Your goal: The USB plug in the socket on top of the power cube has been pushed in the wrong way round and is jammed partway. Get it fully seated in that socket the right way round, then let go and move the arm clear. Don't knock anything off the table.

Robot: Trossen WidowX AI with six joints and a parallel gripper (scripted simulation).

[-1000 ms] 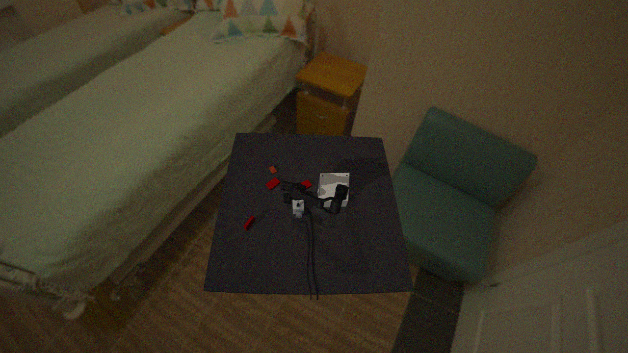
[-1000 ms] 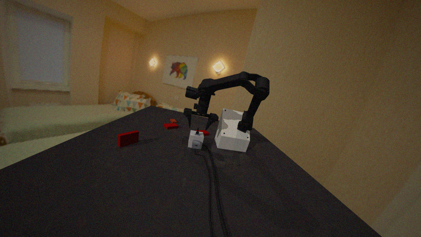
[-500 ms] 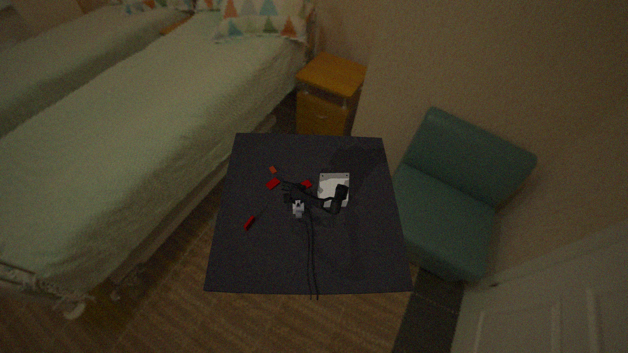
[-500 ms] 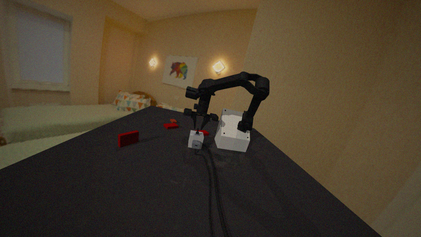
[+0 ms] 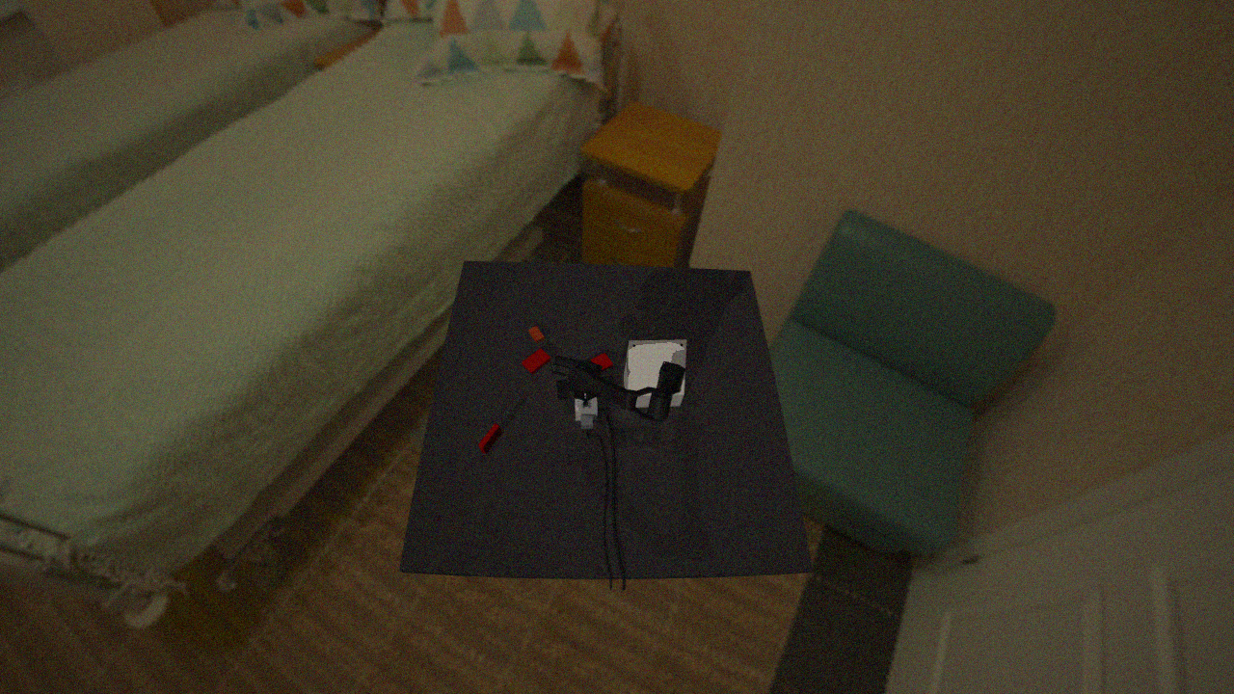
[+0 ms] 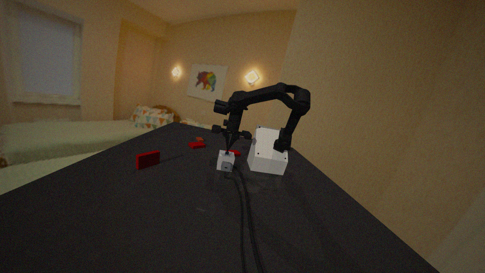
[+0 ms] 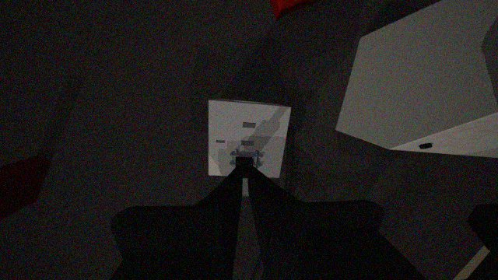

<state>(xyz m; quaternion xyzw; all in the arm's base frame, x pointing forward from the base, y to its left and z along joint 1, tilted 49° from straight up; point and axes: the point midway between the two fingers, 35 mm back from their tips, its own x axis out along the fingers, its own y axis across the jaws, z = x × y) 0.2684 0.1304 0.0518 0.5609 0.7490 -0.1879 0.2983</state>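
Now: the black USB plug 2 cm below my gripper tip.
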